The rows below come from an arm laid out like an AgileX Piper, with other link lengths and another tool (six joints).
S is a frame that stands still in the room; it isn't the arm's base.
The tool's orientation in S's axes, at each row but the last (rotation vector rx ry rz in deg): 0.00 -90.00 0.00; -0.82 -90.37 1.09; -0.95 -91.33 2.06; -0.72 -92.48 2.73
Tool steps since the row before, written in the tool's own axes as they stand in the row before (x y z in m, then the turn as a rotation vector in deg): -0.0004 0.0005 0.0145 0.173 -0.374 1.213; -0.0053 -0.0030 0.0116 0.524 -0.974 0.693; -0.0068 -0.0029 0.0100 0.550 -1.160 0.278; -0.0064 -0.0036 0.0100 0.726 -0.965 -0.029
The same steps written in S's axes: -0.0145 0.0005 -0.0004 -1.213 -0.374 0.173; -0.0116 -0.0031 -0.0053 -0.694 -0.965 0.540; -0.0098 -0.0033 -0.0069 -0.277 -1.145 0.582; -0.0096 -0.0041 -0.0067 0.018 -0.936 0.763
